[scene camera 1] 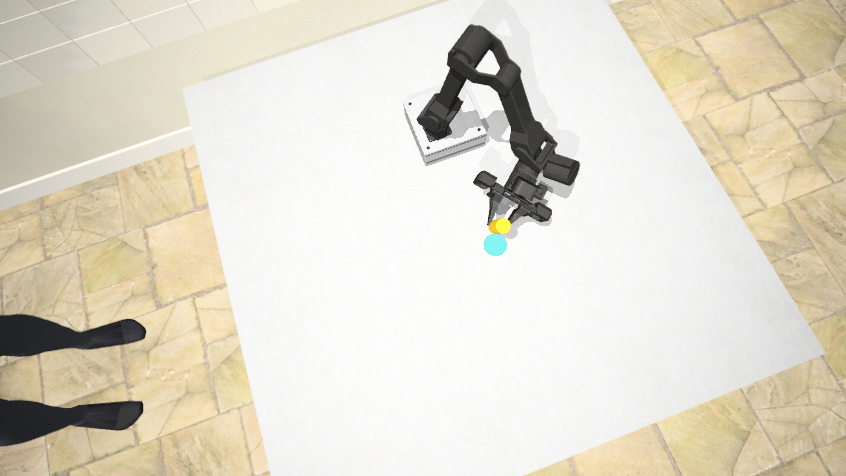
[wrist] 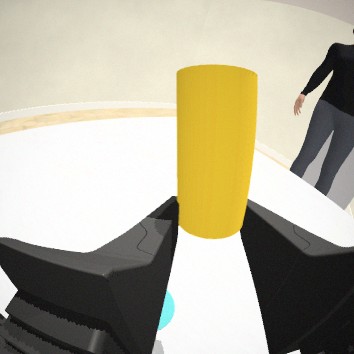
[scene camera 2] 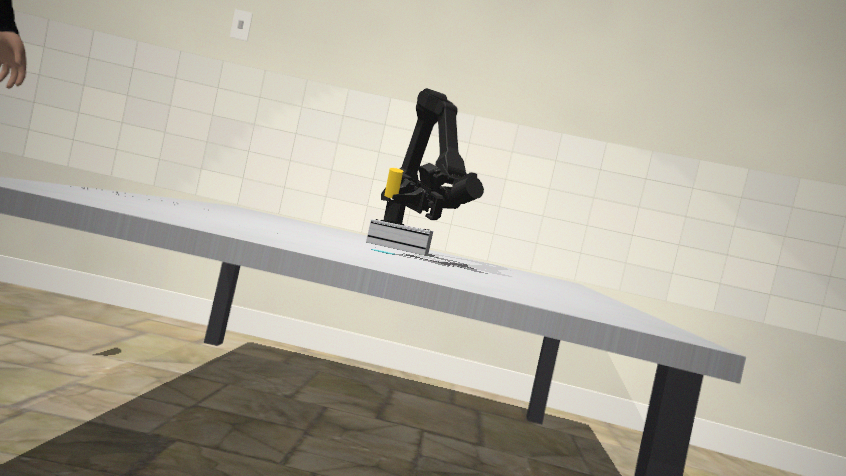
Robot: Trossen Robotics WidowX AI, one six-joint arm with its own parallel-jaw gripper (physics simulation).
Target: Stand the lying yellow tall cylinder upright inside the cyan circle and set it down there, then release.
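Frame: origin at the arm's base, x down, y left, z ahead, level; millimetres.
Where they show: gripper, between the fingertips: (scene camera 1: 494,229) (wrist: 208,204) (scene camera 2: 389,194); arm's base, origin of its link: (scene camera 1: 436,128) (scene camera 2: 392,223).
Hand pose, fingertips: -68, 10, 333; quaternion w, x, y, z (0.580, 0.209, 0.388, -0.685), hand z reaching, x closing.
Things, the pixels of their top centre, and the offset from my fingertips, as dx, dy, dz. "spot": a spot on its surface instead.
- yellow tall cylinder, centre of its top: (wrist: 244,68) (scene camera 1: 501,220) (scene camera 2: 397,168) -66, +6, +6
- cyan circle, a spot on its surface: (wrist: 167,310) (scene camera 1: 487,239) spot: +137, +4, -16
The yellow tall cylinder (scene camera 1: 502,226) (scene camera 2: 394,182) (wrist: 216,150) is held in the air, about upright, well above the table. My gripper (scene camera 1: 499,223) (scene camera 2: 397,193) (wrist: 208,204) is shut on the cylinder near its lower end, with one finger on each side. The gripper points nearly level. The cyan circle (scene camera 1: 495,245) (wrist: 167,310) lies flat on the table. It shows beside the cylinder in scene camera 1 and partly behind the left finger in the wrist view. In scene camera 2 the circle (scene camera 2: 382,251) is a thin streak below the cylinder.
The arm's grey base block (scene camera 1: 455,146) (scene camera 2: 399,236) stands on the white table (scene camera 1: 366,296) (scene camera 2: 295,260), behind the circle in scene camera 2. A person (wrist: 337,85) stands beyond the table edge. A tiled wall (scene camera 2: 591,177) rises behind the table.
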